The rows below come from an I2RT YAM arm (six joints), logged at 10 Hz.
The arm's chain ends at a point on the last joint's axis. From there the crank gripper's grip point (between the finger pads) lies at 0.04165 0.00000 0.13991 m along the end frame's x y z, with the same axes.
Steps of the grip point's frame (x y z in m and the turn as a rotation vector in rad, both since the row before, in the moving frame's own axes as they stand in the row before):
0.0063 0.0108 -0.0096 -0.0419 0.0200 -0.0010
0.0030 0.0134 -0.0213 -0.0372 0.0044 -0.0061
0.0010 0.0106 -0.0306 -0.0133 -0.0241 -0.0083
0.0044 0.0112 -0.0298 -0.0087 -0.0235 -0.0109
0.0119 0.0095 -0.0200 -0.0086 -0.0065 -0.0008
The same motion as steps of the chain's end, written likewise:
0.0035 0.0050 -0.0086 -0.0419 0.0200 -0.0010
0.0024 0.0085 -0.0210 -0.0372 0.0044 -0.0061
0.0044 0.0091 -0.0316 -0.0133 -0.0241 -0.0083
0.0077 0.0104 -0.0307 -0.0087 -0.0235 -0.0109
0.0128 0.0083 -0.0203 -0.0086 -0.0065 -0.0008

